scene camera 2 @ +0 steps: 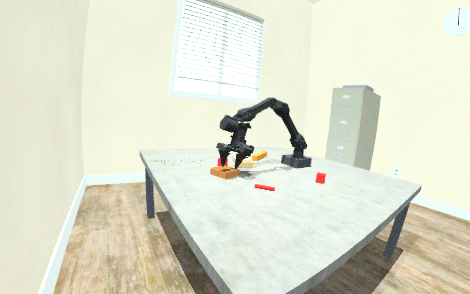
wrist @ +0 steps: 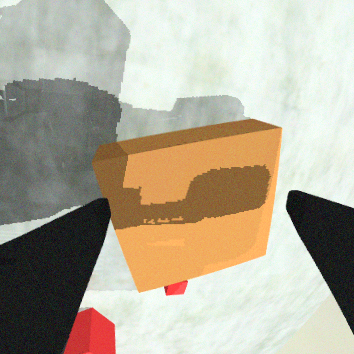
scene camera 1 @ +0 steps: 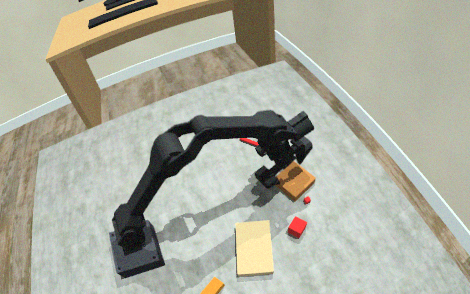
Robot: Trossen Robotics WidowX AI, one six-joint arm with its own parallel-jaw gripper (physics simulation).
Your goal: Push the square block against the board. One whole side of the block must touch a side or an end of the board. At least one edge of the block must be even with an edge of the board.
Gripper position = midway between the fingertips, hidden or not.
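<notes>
A square block (scene camera 1: 294, 180) is visible; the wrist view also shows the square block (wrist: 184, 203). My gripper (scene camera 1: 289, 173) is open and touches the square block. The wrist view also shows my gripper (wrist: 198, 202).
</notes>
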